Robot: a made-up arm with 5 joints.
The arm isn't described. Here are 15 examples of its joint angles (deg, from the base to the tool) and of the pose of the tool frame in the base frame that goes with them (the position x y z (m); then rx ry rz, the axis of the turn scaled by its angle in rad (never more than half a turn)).
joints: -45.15 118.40 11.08 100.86 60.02
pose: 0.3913 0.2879 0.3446 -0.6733 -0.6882 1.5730
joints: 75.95 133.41 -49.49 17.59 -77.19
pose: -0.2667 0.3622 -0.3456 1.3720 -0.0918 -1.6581
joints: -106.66 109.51 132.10 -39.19 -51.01
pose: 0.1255 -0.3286 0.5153 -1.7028 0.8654 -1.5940
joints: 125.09 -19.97 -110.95 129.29 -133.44
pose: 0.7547 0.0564 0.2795 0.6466 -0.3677 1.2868
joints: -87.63 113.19 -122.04 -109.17 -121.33
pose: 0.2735 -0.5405 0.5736 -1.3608 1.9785 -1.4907
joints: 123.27 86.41 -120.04 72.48 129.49
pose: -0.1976 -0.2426 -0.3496 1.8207 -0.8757 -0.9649
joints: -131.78 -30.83 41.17 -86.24 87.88
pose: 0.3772 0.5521 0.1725 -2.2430 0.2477 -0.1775
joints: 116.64 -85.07 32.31 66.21 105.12
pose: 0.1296 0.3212 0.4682 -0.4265 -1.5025 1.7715
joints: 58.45 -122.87 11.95 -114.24 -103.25
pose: 0.5823 -0.2696 -0.3847 1.4661 -0.8503 -0.9334
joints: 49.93 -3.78 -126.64 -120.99 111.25
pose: 0.0777 0.2454 0.3256 0.6575 0.1248 2.1734
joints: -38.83 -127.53 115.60 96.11 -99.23
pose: 0.3140 -0.0346 0.2189 -2.5300 0.0086 0.1311
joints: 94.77 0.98 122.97 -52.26 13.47
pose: -0.0440 -0.5070 0.3002 0.8303 -2.4638 1.0118
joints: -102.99 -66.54 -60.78 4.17 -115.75
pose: -0.4342 0.3744 -0.3770 2.0060 0.0128 -1.5067
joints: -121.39 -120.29 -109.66 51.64 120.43
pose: -0.3879 -0.0355 -0.3837 1.8959 -1.7983 -1.5701
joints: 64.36 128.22 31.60 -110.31 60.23
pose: 0.1634 0.7387 0.2472 -1.5557 -0.4637 0.7362
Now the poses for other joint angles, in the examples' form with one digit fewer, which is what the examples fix.
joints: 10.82 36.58 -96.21 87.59 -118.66
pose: -0.682 0.003 0.002 0.289 -0.370 -2.003
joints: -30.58 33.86 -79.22 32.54 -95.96
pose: -0.366 0.443 -0.231 1.380 -0.051 -2.338
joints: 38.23 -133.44 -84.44 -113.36 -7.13
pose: 0.358 -0.501 0.004 0.854 -1.443 -0.972
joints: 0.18 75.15 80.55 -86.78 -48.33
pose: 0.428 0.038 0.231 -0.552 -0.125 0.231
